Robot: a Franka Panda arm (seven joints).
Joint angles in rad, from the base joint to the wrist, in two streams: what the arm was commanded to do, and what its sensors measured. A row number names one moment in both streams.
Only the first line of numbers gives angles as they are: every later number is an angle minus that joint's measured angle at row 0.
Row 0, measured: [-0.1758, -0.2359, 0.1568, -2.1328, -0.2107, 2.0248, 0.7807]
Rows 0 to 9, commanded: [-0.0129, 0.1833, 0.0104, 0.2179, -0.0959, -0.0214, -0.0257]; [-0.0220, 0.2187, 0.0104, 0.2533, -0.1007, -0.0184, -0.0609]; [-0.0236, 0.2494, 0.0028, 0.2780, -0.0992, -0.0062, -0.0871]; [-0.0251, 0.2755, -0.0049, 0.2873, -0.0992, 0.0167, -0.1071]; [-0.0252, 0.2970, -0.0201, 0.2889, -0.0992, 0.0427, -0.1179]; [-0.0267, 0.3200, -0.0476, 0.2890, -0.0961, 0.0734, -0.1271]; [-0.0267, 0.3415, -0.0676, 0.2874, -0.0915, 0.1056, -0.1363]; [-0.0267, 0.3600, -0.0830, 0.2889, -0.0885, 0.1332, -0.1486]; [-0.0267, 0.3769, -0.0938, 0.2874, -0.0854, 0.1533, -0.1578]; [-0.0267, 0.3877, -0.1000, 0.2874, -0.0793, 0.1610, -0.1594]
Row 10, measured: [-0.0241, 0.3421, -0.0782, 0.2645, -0.0794, 0.1222, -0.1325]
